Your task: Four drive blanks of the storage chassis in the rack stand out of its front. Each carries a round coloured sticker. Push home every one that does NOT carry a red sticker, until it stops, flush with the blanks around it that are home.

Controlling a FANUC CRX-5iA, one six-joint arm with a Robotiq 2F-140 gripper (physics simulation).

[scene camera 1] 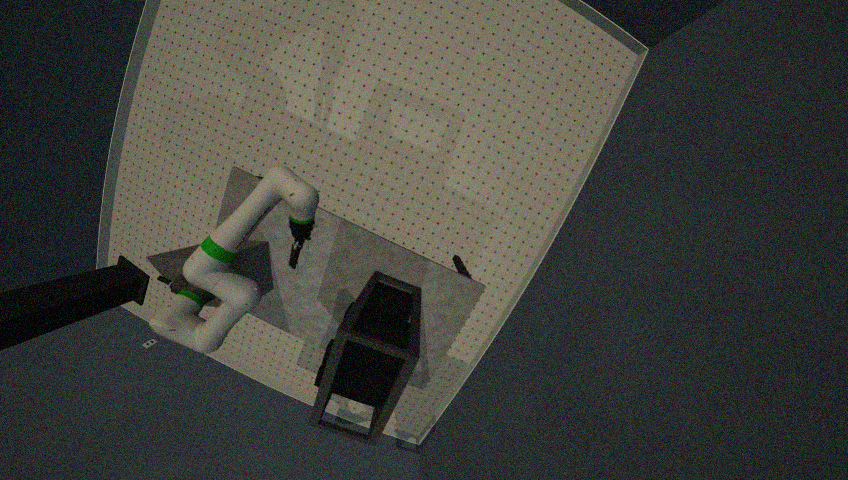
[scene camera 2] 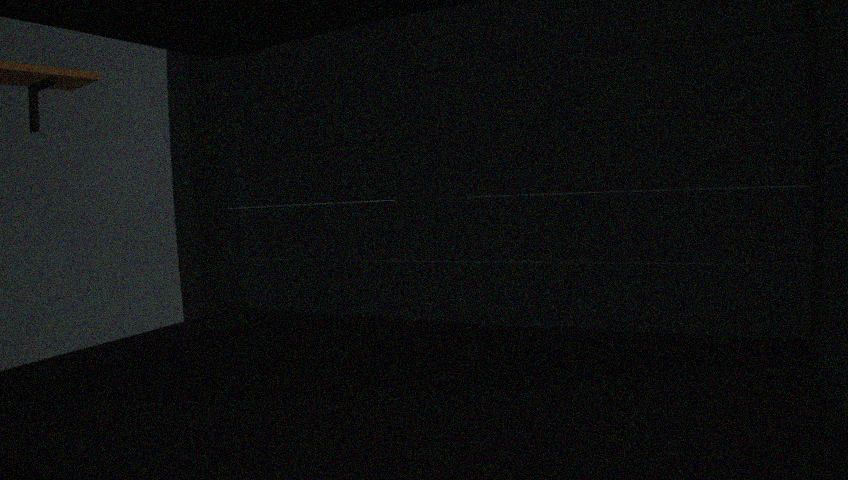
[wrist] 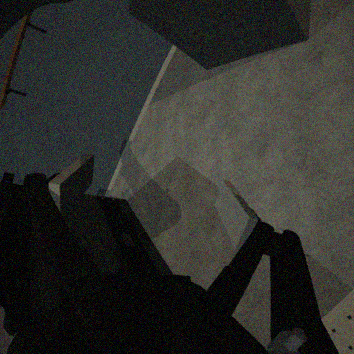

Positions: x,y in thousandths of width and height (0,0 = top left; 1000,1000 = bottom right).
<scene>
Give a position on a dark rack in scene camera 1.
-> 443,732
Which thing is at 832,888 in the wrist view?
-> The gripper.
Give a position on a dark rack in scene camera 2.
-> At 805,682
</scene>
